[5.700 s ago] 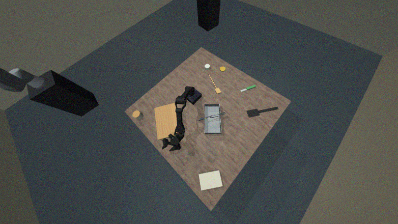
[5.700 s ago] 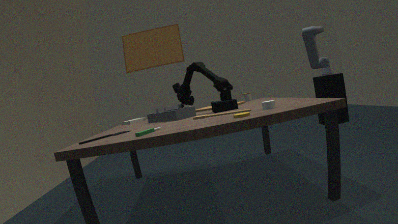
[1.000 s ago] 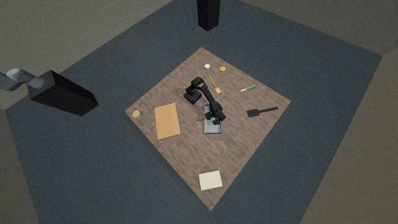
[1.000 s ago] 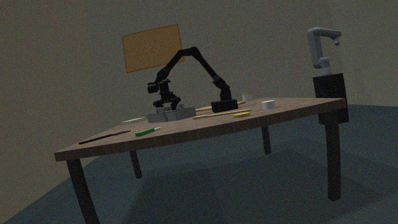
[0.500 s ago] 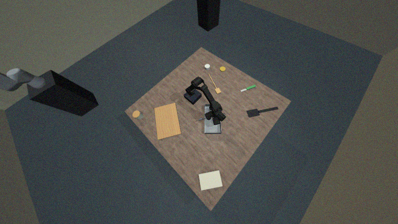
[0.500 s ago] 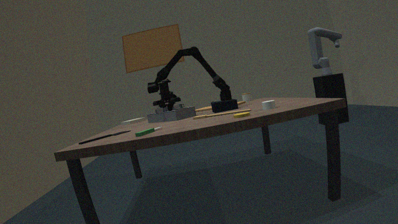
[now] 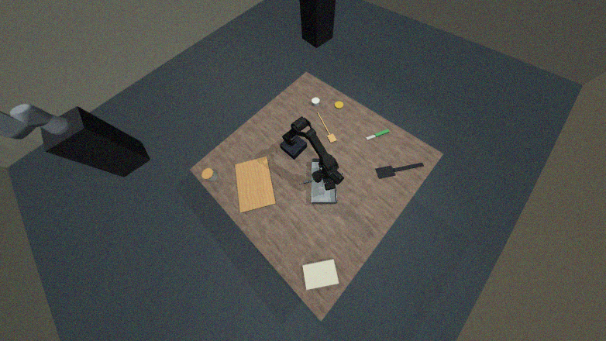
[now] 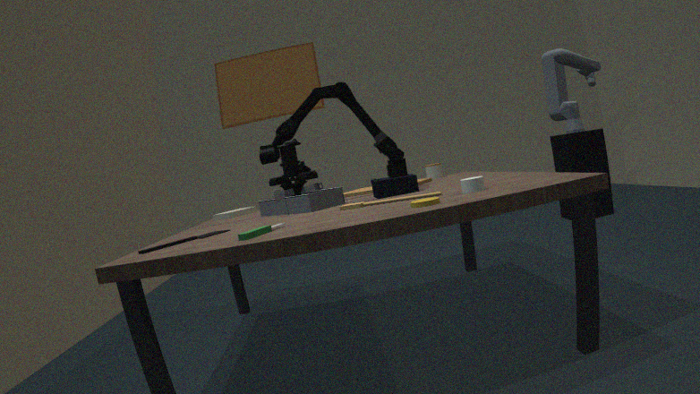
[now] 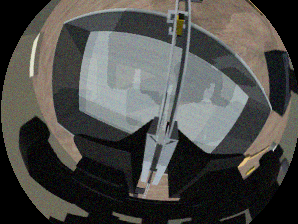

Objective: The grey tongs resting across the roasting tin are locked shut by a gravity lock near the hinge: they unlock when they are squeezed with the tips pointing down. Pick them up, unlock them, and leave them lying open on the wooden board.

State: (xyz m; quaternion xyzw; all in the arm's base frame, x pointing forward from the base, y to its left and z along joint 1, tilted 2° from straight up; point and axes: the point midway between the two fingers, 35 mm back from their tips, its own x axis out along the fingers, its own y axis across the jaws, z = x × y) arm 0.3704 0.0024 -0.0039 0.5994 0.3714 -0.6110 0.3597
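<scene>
Now: the roasting tin 10 mm behind my gripper tip and 20 mm to the right of it. From my gripper tip the other things lie so: green-handled tool 10 mm behind, 520 mm to the left, 20 mm below; then wooden board 310 mm behind, 380 mm to the right, 20 mm below; then black spatula 260 mm ahead, 410 mm to the left, 30 mm below.
</scene>
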